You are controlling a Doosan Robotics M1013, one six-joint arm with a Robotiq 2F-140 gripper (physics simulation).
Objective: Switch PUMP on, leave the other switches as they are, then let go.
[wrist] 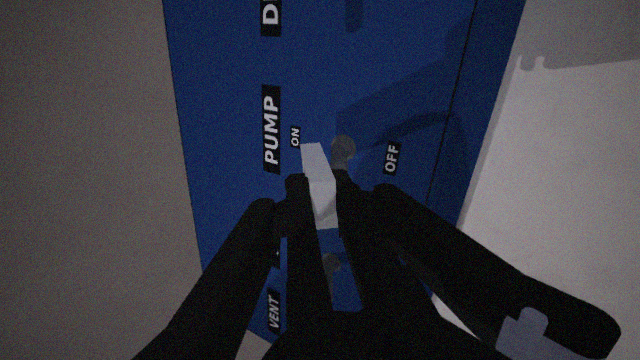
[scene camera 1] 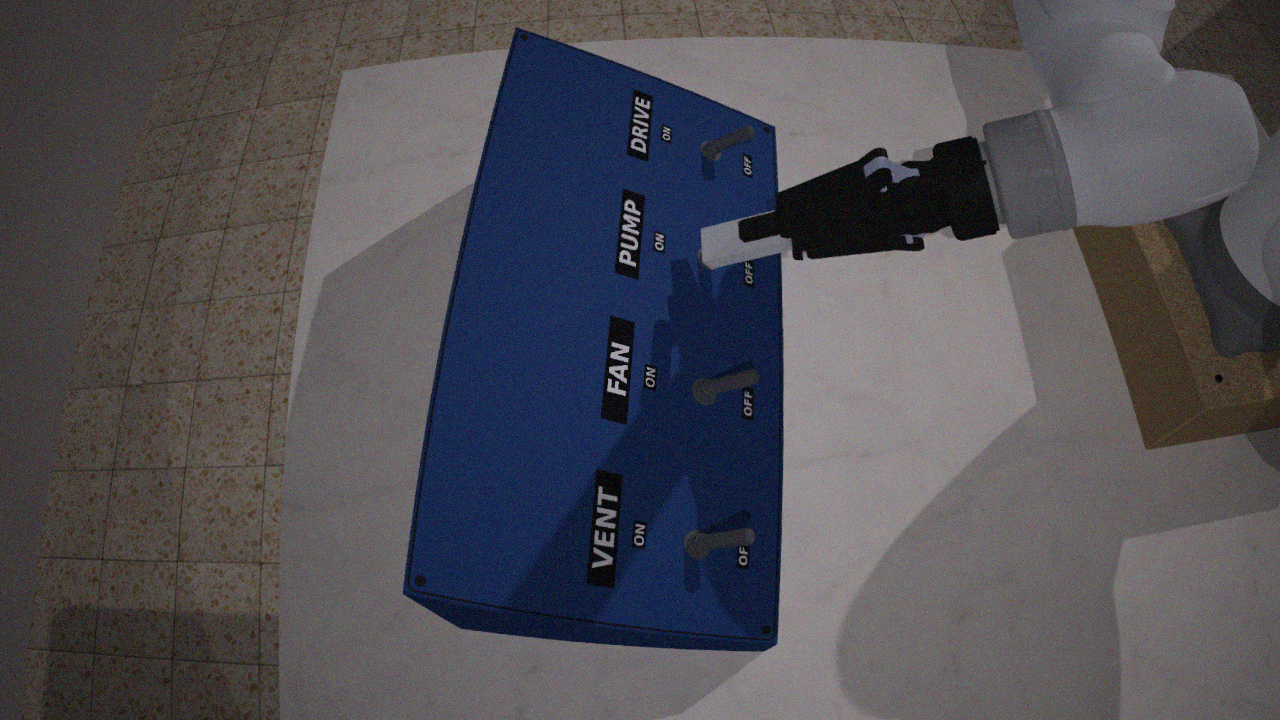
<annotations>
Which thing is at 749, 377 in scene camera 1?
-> A fan lever.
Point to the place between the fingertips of my gripper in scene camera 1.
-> At 705, 248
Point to a vent lever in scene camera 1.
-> At 740, 537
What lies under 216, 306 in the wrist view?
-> My gripper.
</annotations>
